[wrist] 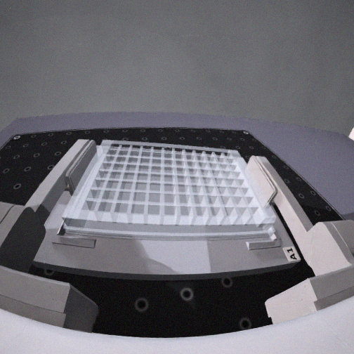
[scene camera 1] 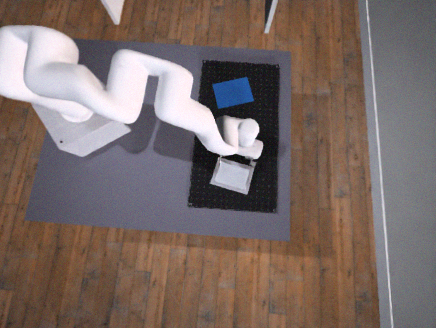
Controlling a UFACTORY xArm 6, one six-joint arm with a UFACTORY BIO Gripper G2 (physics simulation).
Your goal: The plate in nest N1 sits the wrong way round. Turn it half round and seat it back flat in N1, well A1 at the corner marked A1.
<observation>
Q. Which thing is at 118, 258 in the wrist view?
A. A grey nest N1.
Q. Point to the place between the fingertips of my gripper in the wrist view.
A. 174, 155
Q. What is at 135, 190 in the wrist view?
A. A well plate.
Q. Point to a blue rectangle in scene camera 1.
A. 234, 92
</observation>
